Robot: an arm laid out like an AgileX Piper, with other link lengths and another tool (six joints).
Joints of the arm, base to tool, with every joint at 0 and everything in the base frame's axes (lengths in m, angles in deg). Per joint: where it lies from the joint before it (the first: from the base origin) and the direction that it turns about. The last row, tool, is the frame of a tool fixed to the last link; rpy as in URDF.
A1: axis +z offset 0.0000 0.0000 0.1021
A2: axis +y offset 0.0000 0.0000 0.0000
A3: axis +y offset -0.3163 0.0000 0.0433
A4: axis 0.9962 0 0.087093 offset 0.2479 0.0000 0.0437
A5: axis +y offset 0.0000 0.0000 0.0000
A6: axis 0.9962 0 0.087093 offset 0.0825 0.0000 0.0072
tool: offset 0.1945 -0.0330 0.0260 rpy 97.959 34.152 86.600
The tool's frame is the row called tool.
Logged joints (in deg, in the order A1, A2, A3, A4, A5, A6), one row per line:
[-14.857, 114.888, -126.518, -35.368, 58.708, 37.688]
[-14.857, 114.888, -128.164, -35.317, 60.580, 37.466]
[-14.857, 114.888, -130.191, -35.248, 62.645, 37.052]
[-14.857, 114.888, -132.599, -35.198, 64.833, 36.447]
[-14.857, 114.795, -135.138, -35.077, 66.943, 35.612]
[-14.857, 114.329, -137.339, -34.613, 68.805, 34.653]
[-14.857, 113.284, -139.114, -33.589, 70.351, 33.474]
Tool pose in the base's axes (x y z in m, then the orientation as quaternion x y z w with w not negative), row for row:
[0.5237, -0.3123, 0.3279, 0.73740, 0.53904, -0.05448, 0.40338]
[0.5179, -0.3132, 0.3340, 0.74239, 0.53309, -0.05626, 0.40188]
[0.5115, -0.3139, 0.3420, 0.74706, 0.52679, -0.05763, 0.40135]
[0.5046, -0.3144, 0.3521, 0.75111, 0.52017, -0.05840, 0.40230]
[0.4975, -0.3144, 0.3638, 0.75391, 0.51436, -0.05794, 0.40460]
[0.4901, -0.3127, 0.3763, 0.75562, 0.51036, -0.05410, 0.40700]
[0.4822, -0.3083, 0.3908, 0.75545, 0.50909, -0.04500, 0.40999]
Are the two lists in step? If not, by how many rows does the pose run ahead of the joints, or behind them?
They are in step.
